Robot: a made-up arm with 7 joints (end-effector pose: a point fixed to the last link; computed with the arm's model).
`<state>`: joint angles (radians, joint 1 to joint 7).
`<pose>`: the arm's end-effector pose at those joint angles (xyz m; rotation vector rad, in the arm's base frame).
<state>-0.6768 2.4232 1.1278 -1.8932 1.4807 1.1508 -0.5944</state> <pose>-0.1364 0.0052 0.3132 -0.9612 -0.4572 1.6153</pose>
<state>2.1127 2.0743 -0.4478 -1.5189 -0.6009 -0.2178 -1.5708</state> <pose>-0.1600 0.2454 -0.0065 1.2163 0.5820 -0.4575</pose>
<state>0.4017 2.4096 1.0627 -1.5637 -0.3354 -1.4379 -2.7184</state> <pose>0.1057 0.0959 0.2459 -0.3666 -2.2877 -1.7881</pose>
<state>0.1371 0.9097 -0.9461 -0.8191 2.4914 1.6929 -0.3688</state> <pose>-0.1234 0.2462 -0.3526 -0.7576 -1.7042 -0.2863</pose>
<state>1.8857 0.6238 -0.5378 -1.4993 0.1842 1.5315 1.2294</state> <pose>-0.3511 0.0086 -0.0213 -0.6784 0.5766 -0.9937</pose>
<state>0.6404 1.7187 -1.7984 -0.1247 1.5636 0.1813 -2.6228</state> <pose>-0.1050 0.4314 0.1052 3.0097 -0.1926 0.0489</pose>
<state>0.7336 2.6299 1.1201 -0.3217 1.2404 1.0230 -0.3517</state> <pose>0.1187 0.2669 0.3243 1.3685 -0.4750 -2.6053</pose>
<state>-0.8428 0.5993 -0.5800 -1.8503 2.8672 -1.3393 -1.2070</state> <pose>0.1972 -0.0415 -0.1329 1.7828 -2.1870 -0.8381</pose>
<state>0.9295 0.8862 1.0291 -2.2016 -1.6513 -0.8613 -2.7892</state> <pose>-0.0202 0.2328 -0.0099 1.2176 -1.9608 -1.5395</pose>
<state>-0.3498 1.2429 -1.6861 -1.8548 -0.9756 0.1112 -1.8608</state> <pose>-0.0385 0.0868 -0.2534 0.3873 -1.1994 -0.2541</pose>
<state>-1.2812 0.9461 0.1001 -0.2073 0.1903 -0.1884 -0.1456</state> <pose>0.2772 0.3318 -0.0385 -1.9164 0.8007 1.8502</pose>
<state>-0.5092 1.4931 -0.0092 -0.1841 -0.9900 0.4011 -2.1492</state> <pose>0.1025 0.4374 -0.0270 -2.6663 1.0275 -1.1370</pose>
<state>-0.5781 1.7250 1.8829 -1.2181 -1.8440 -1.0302 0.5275</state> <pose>-0.2083 0.2884 0.1827 -1.4010 -1.4862 1.9129</pose>
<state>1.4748 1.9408 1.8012 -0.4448 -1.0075 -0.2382 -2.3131</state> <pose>0.0888 0.3538 0.1744 2.5150 -1.6770 0.2252</pose>
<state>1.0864 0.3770 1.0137 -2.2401 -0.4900 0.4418 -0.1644</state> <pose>-0.0977 0.2495 0.0204 0.5251 0.6327 -2.9727</pose>
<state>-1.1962 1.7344 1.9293 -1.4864 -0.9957 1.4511 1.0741</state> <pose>-0.2015 0.3130 0.0467 1.9442 -0.2294 1.6192</pose>
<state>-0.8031 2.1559 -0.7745 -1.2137 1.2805 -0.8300 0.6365</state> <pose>0.0856 0.3914 0.1166 -1.4891 0.9391 1.0161</pose>
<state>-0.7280 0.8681 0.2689 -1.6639 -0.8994 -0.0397 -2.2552</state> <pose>0.2029 0.1316 0.0614 0.3982 -2.8009 1.3286</pose>
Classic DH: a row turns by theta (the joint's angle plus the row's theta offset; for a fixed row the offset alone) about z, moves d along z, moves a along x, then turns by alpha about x. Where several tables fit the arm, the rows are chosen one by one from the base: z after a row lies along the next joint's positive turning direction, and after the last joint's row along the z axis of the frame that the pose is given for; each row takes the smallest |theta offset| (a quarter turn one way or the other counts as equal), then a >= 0, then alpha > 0; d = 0 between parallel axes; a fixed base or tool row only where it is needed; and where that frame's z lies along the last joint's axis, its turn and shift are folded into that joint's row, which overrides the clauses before.
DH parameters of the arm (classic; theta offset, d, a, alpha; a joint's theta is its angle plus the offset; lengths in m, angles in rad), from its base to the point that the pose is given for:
base (fixed): 0 0.001 -0.024 -1.2217
joint 1: 1.5708 0.0352 0.0203 1.5708
joint 2: 1.2217 -0.049 0.013 -1.5708
joint 3: -1.5708 -0.189 0.022 -1.5708
joint 4: 0 -0.026 -0.039 1.5708
joint 5: 0 -0.209 -0.022 -1.5708
joint 6: 0 0.028 0.023 1.5708
joint 7: 0.269 -0.0107 -0.0181 -1.2089
tool (fixed): -2.6675 0.0386 0 0

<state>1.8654 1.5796 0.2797 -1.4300 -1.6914 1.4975 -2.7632</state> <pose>-0.1189 0.3537 -0.0919 -1.5464 1.4047 1.9186</pose>
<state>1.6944 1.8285 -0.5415 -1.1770 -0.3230 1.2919 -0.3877</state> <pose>-0.1488 0.3591 -0.0149 2.6762 -1.2647 0.9174</pose>
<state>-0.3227 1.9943 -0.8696 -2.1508 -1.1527 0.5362 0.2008</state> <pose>0.1052 0.1511 -0.0486 0.1744 -0.9252 1.4699</pose>
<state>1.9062 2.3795 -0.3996 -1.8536 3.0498 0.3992 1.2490</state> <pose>-0.1214 0.2329 -0.0299 0.8798 0.4231 -0.2305</pose>
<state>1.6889 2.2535 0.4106 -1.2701 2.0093 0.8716 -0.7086</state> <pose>0.0880 0.3921 -0.0467 -0.9289 -0.9465 -2.1805</pose>
